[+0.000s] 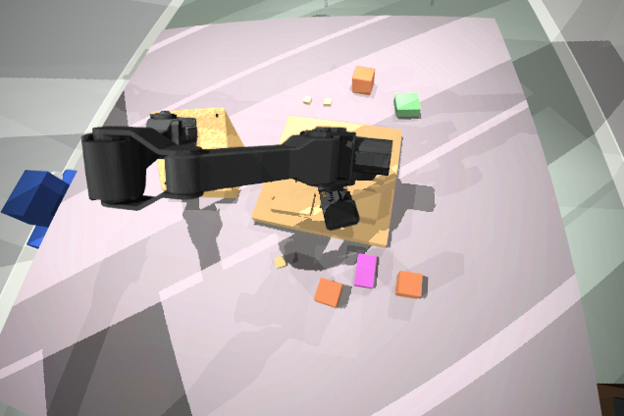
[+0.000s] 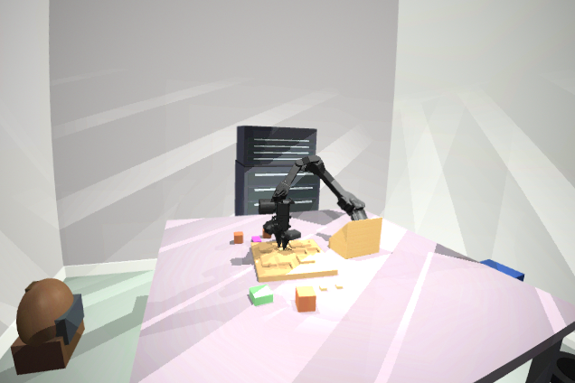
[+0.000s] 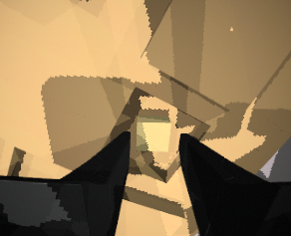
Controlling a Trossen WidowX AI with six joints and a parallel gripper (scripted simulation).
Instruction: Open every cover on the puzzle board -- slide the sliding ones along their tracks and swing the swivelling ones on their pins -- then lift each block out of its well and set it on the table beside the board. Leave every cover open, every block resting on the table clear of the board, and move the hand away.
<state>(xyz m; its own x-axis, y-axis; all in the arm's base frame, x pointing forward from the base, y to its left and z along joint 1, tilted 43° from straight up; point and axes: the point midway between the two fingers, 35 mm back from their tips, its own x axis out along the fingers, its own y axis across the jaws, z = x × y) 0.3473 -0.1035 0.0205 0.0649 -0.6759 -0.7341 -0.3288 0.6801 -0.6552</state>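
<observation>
Right now my gripper tip is 6 cm to the right of the wooden puzzle board and 1 cm past it. Also, from my gripper tip: orange block: 37 cm to the left, 5 cm ahead; green block: 29 cm to the left, 17 cm ahead, 1 cm below.
</observation>
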